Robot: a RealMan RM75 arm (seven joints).
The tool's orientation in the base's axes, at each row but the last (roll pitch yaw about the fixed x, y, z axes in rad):
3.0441, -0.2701, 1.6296
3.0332, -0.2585, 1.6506
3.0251, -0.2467, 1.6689
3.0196, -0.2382, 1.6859
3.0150, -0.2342, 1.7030
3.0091, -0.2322, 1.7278
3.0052, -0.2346, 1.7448
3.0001, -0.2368, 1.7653
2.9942, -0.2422, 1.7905
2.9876, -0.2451, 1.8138
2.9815, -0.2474, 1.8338
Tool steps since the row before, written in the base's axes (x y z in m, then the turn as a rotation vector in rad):
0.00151, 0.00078, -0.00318, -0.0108, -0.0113, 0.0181
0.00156, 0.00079, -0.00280, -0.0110, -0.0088, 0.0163
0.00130, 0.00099, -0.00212, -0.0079, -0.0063, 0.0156
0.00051, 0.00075, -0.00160, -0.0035, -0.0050, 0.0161
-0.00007, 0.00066, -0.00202, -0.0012, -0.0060, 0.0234
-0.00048, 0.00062, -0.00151, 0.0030, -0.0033, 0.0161
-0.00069, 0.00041, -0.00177, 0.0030, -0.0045, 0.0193
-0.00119, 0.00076, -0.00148, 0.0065, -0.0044, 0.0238
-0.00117, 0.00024, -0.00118, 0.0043, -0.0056, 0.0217
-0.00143, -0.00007, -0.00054, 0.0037, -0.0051, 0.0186
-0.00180, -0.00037, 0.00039, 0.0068, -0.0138, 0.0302
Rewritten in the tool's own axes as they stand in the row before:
-0.00018, 0.00123, 0.00338, -0.0054, -0.0094, -0.0213
-0.00007, 0.00130, 0.00303, -0.0035, -0.0097, -0.0189
0.00031, 0.00112, 0.00241, -0.0015, -0.0065, -0.0173
0.00029, 0.00038, 0.00178, -0.0006, -0.0020, -0.0171
0.00018, -0.00025, 0.00210, -0.0002, 0.0011, -0.0242
0.00032, -0.00059, 0.00156, 0.0001, 0.0046, -0.0161
0.00010, -0.00085, 0.00174, -0.0003, 0.0049, -0.0194
0.00060, -0.00125, 0.00151, 0.0002, 0.0089, -0.0234
0.00019, -0.00126, 0.00109, -0.0010, 0.0063, -0.0219
0.00014, -0.00148, 0.00037, -0.0012, 0.0053, -0.0189
0.00020, -0.00175, -0.00064, -0.0072, 0.0082, -0.0321

